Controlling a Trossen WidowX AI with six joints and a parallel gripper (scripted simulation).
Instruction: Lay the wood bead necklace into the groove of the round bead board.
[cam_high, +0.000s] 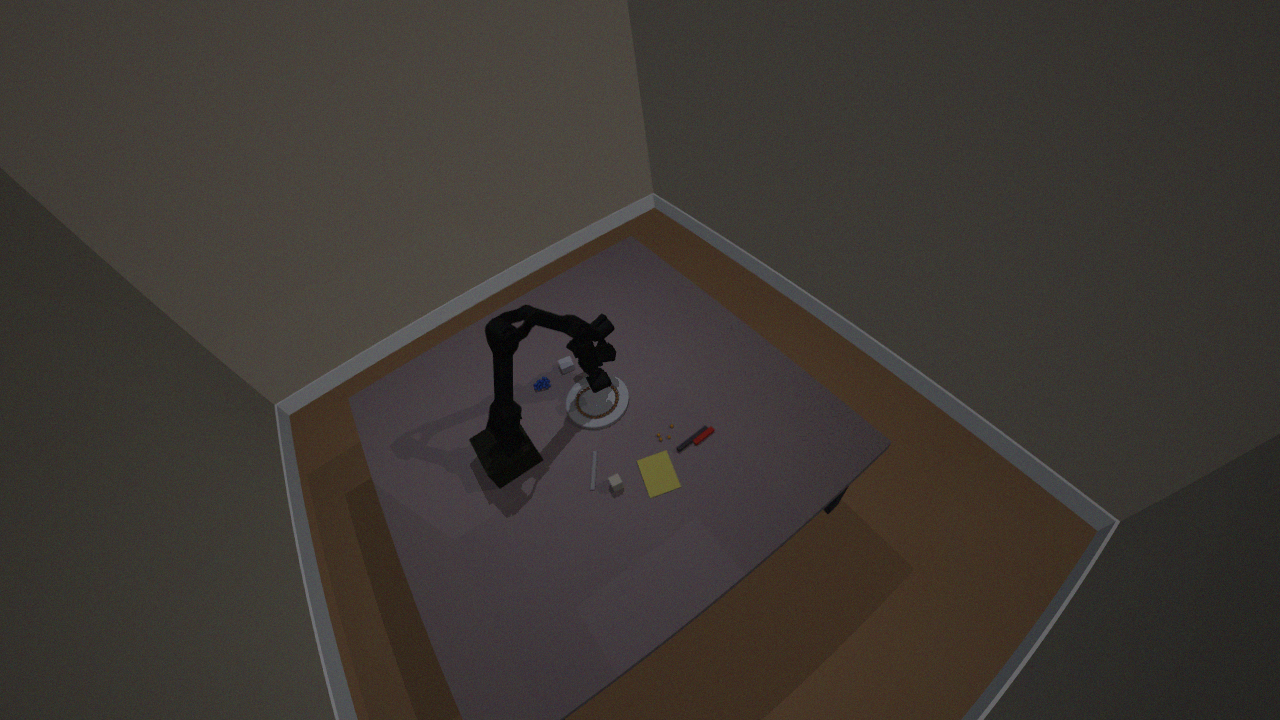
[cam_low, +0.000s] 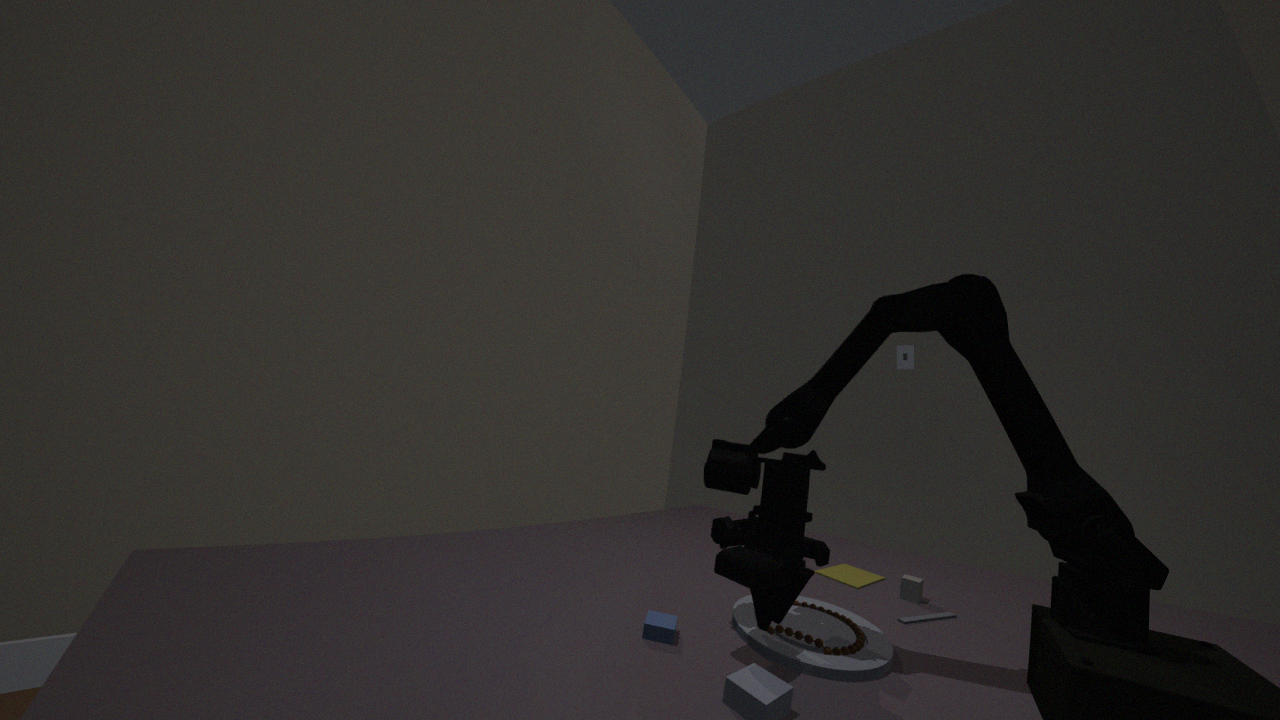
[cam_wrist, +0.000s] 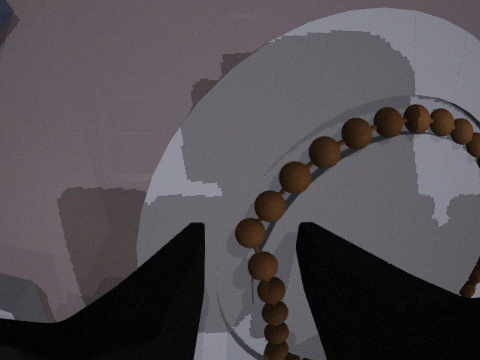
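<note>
The round bead board is 4 cm behind my gripper tip, 5 cm to the right of it and 1 cm below it. The rest, counted from my gripper tip: grey block: 3 cm behind, 13 cm to the left; then blue block: 11 cm ahead, 9 cm to the left, 1 cm below; then thin stick: 19 cm behind, 23 cm to the right, 2 cm below.
</note>
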